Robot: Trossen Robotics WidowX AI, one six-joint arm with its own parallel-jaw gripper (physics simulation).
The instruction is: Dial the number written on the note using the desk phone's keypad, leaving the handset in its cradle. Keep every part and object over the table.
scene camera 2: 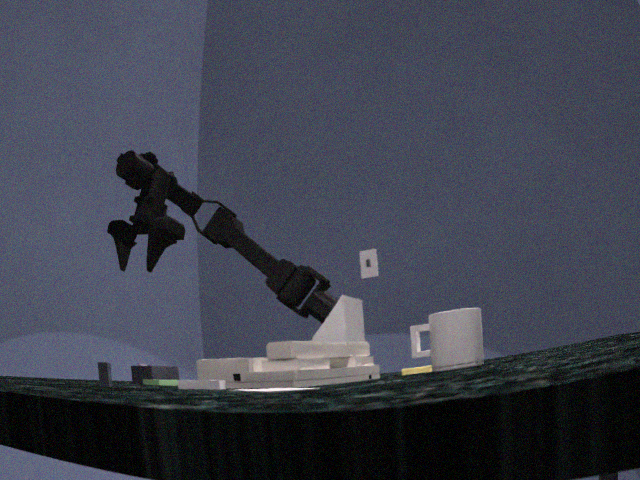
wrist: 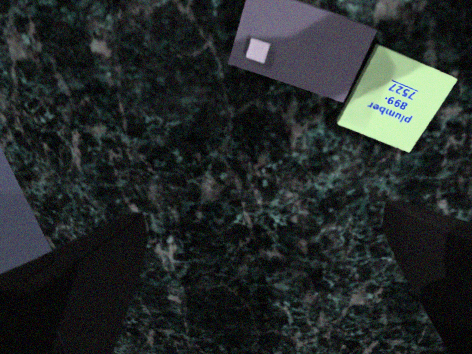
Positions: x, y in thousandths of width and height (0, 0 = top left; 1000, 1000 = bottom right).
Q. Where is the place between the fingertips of my gripper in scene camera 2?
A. At 212, 566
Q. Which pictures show the handset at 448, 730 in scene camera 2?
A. Scene camera 2 only.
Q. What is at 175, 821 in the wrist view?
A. My gripper.
